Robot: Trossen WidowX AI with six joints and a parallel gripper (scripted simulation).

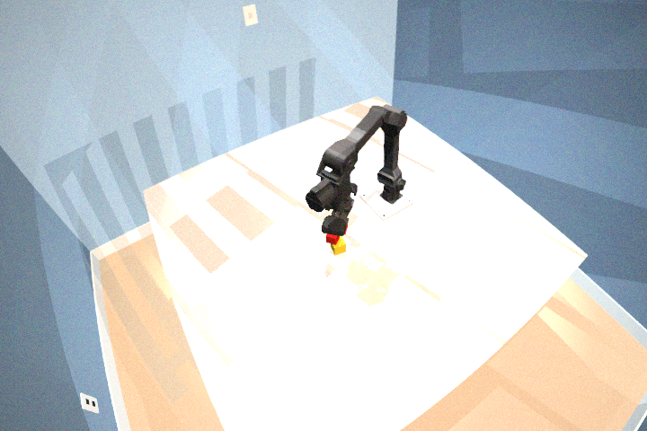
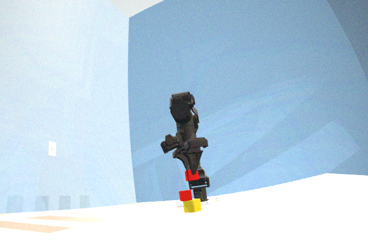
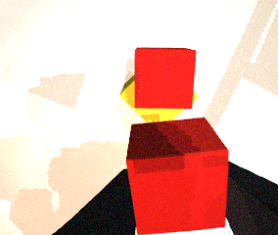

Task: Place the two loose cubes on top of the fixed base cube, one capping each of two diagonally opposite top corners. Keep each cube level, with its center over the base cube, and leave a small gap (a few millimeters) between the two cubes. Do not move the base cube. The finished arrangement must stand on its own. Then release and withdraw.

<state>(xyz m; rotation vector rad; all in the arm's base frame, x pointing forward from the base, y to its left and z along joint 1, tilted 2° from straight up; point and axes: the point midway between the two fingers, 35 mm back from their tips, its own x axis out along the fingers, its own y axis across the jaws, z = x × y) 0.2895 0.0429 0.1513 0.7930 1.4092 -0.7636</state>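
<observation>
Right now my gripper tip is 10 mm short of the yellow base cube, 10 mm to the left of it and 100 mm above it.
</observation>
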